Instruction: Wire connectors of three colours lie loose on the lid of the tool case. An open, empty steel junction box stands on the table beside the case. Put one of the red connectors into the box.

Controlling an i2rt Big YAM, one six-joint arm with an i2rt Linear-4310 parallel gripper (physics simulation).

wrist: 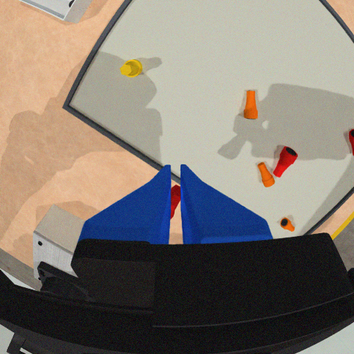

Observation:
In view: my gripper (175,173) and a tool case (186,106).

